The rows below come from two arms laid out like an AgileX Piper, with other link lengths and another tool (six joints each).
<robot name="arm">
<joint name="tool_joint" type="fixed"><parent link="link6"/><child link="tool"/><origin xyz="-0.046 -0.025 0.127" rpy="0 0.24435 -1.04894"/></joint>
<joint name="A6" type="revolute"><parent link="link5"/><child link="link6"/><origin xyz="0 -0.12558 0" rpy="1.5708 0 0"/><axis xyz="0 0 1"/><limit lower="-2.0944" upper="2.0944"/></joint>
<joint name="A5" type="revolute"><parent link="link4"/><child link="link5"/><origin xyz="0 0 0" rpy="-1.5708 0 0"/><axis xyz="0 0 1"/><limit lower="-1.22" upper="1.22"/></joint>
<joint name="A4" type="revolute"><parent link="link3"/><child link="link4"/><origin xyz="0.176 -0.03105 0" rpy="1.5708 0 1.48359"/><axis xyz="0 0 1"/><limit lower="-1.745" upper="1.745"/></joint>
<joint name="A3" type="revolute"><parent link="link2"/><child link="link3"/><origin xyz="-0.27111 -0.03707 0" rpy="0 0 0"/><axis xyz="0 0 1"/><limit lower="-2.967" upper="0"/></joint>
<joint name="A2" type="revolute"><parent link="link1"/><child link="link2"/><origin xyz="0 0 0" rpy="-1.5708 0 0"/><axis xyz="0 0 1"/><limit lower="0" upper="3.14"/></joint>
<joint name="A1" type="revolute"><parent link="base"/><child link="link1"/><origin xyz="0 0 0.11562" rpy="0 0 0"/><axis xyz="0 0 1"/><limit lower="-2.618" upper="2.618"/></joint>
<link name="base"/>
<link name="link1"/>
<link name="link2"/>
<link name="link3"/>
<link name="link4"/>
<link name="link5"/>
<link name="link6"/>
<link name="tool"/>
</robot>
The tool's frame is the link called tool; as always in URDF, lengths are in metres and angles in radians.
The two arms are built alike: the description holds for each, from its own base.
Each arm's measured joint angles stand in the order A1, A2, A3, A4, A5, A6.
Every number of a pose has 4 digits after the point.
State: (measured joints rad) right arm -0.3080 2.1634 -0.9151 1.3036 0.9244 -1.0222; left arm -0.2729 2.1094 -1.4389 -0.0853 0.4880 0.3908
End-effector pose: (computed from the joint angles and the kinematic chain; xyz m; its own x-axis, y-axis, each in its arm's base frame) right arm 0.3612 0.0688 -0.0183 -0.7293 -0.4831 -0.4845 -0.6761 0.6171 0.4025; left arm 0.4494 -0.1757 0.0416 -0.9049 -0.4107 -0.1114 -0.3517 0.8692 -0.3476
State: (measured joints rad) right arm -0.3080 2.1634 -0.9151 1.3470 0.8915 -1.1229; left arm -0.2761 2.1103 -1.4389 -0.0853 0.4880 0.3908
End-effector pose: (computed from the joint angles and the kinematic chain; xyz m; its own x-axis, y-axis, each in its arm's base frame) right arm 0.3730 0.0622 -0.0163 -0.6857 -0.5136 -0.5159 -0.7109 0.6246 0.3231; left arm 0.4488 -0.1771 0.0411 -0.9063 -0.4078 -0.1107 -0.3492 0.8704 -0.3471
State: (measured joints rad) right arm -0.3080 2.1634 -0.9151 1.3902 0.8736 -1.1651; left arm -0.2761 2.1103 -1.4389 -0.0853 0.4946 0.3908
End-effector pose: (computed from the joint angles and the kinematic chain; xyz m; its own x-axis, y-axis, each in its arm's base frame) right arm 0.3816 0.0574 -0.0142 -0.6784 -0.5077 -0.5310 -0.7087 0.6428 0.2909; left arm 0.4474 -0.1769 0.0401 -0.9072 -0.4072 -0.1055 -0.3510 0.8711 -0.3435
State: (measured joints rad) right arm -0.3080 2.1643 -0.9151 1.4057 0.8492 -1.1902; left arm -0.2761 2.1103 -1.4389 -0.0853 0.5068 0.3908
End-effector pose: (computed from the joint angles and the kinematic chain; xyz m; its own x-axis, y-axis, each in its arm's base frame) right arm 0.3853 0.0519 -0.0159 -0.6742 -0.5160 -0.5284 -0.7080 0.6550 0.2638; left arm 0.4449 -0.1764 0.0384 -0.9088 -0.4061 -0.0959 -0.3543 0.8723 -0.3369
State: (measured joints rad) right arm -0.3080 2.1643 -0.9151 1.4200 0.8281 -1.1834; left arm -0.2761 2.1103 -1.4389 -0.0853 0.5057 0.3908
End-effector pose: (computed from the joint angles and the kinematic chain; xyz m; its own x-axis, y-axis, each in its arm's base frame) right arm 0.3877 0.0465 -0.0181 -0.6902 -0.5042 -0.5190 -0.6894 0.6761 0.2600; left arm 0.4451 -0.1765 0.0385 -0.9086 -0.4062 -0.0967 -0.3540 0.8722 -0.3375
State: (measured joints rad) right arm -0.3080 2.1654 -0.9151 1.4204 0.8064 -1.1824; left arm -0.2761 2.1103 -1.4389 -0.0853 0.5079 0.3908
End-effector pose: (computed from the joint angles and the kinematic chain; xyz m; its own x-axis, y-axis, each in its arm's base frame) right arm 0.3882 0.0417 -0.0214 -0.6974 -0.5073 -0.5063 -0.6817 0.6875 0.2503; left arm 0.4447 -0.1764 0.0382 -0.9089 -0.4060 -0.0950 -0.3546 0.8724 -0.3363
